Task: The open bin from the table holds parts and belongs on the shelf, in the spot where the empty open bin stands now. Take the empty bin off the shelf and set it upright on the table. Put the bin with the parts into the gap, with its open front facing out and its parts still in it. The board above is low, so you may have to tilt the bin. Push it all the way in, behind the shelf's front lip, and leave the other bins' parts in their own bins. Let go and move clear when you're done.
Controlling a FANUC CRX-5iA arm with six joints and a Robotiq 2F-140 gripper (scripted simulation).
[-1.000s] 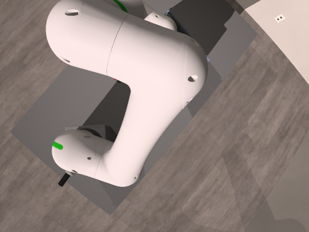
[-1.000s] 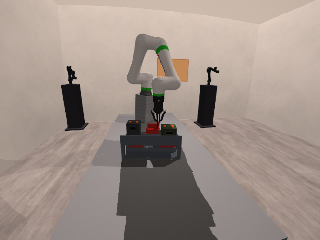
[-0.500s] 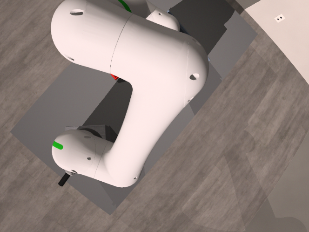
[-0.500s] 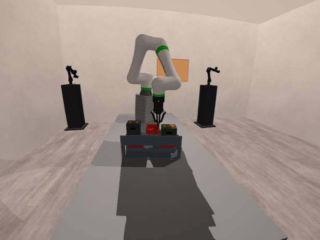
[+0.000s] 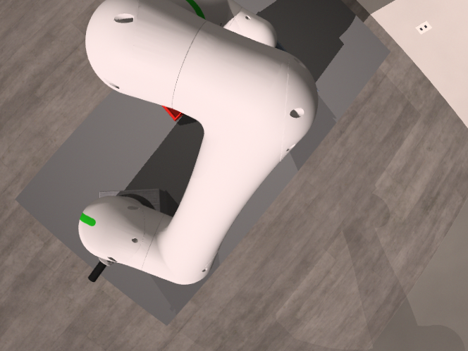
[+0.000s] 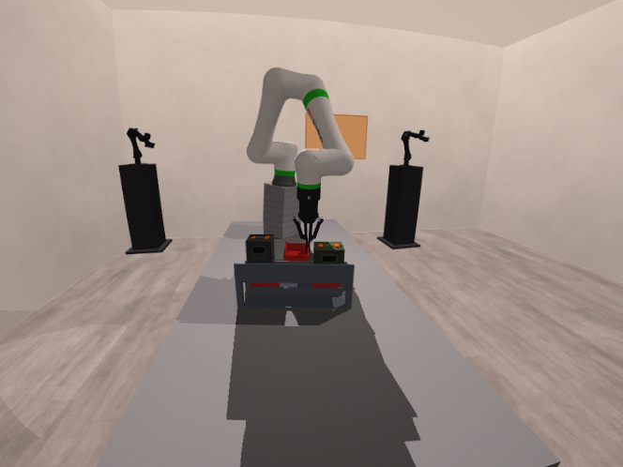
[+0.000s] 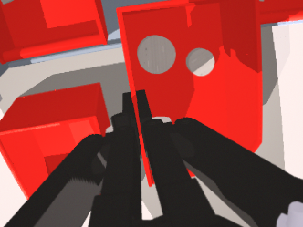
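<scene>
The grey disc lies 2 cm ahead of my hand, 3 cm to the right of it and 7 cm below it. Round my hand: grey shelf (14 cm ahead, 8 cm to the right, 4 cm below); grey part (16 cm ahead, 1 cm to the left, 9 cm below).
</scene>
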